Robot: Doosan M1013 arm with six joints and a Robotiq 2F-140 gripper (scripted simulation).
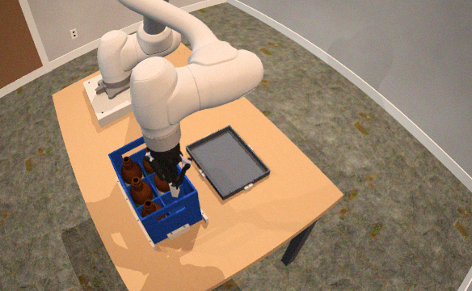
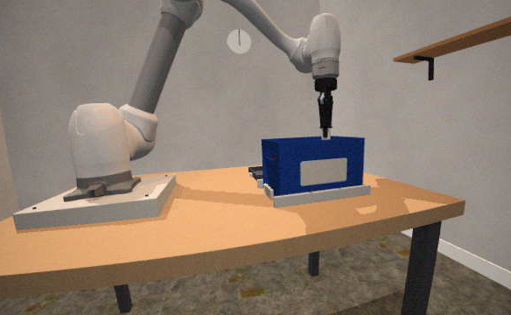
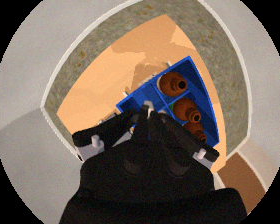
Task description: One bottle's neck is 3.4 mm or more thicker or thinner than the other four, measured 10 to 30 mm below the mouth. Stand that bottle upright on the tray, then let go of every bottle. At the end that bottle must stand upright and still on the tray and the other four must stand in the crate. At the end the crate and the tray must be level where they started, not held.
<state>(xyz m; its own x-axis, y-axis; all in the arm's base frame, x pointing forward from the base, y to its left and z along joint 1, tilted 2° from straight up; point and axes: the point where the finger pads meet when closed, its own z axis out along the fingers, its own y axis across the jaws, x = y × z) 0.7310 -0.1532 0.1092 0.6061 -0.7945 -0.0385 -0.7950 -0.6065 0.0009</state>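
The blue crate lies 90 mm below my hand, 90 mm behind it and 30 mm to the right of it. From my hand the other things lie so: bottle: 100 mm behind, 90 mm below, 80 mm to the right; then dark tray: 250 mm to the left, 160 mm below, 70 mm behind.
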